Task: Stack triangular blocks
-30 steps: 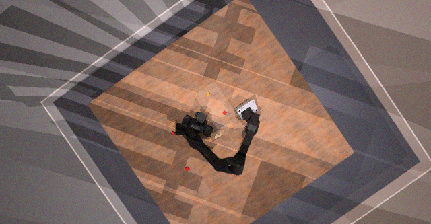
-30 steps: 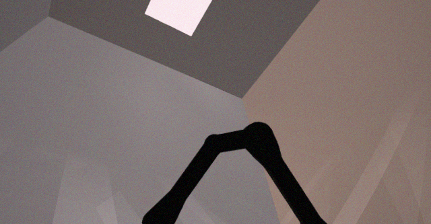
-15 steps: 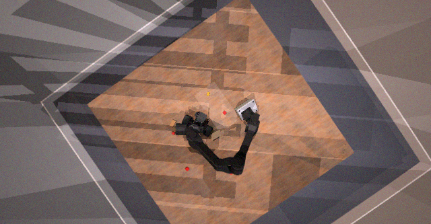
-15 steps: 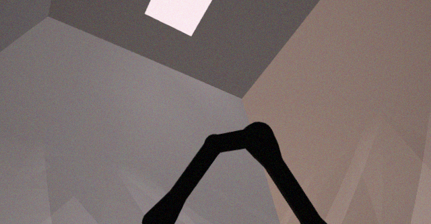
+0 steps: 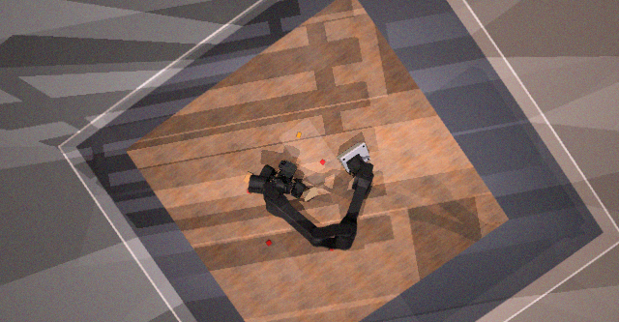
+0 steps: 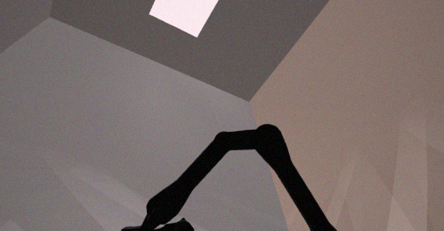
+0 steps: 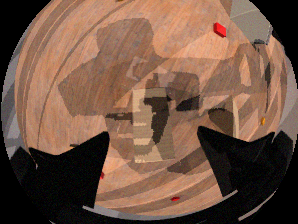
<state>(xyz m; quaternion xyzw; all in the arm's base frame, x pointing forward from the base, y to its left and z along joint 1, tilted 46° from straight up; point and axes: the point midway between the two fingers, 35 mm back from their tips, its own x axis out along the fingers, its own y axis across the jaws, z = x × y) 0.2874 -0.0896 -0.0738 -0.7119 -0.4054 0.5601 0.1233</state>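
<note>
My gripper tip is now 10 mm short of the tan triangular block and 40 mm above it.
</note>
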